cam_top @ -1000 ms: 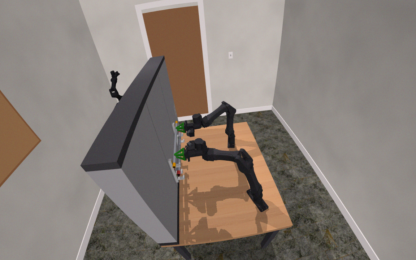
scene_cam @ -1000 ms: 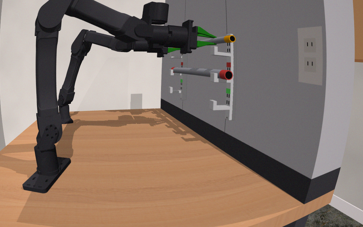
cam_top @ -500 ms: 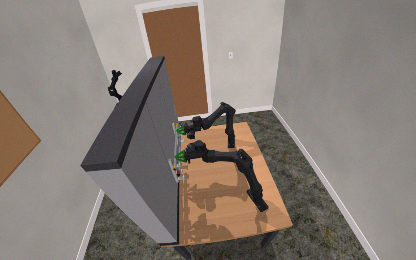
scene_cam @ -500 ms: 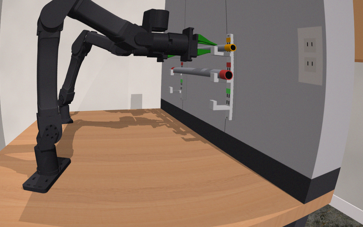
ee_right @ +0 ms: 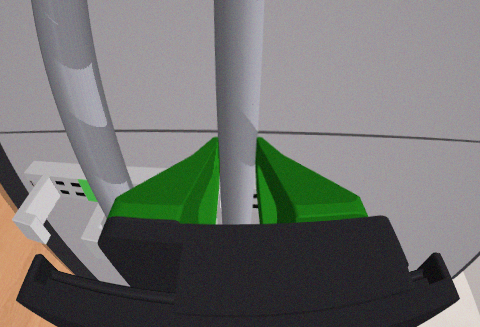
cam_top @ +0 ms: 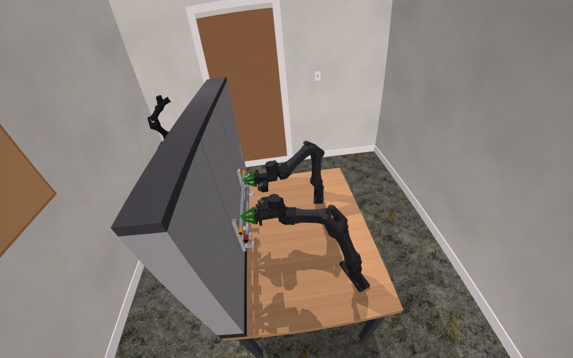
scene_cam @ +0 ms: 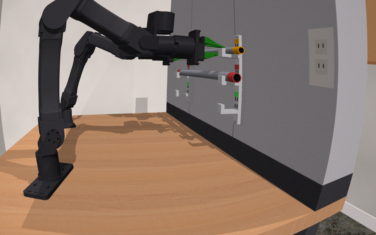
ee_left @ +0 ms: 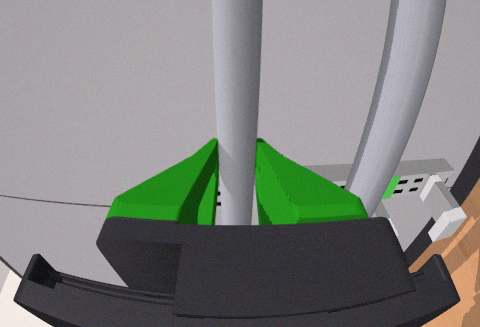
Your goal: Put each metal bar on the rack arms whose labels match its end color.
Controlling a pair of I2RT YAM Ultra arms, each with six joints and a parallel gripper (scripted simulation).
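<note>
The orange-ended bar lies 150 mm to the right of my left hand and 10 mm behind it. Round my left hand: grey wall panel 120 mm to the right, 110 mm above, 90 mm ahead; then red-ended bar 150 mm to the right, 80 mm below, 20 mm behind; then black base strip 280 mm below, 110 mm to the right, 30 mm ahead.
The orange-ended bar is 2 cm ahead of my right hand and 15 cm to the left of it. Also, from my right hand: grey wall panel 12 cm ahead, 18 cm to the left, 11 cm above; red-ended bar 1 cm ahead, 15 cm to the left, 8 cm below; black base strip 6 cm ahead, 18 cm to the left, 28 cm below.
</note>
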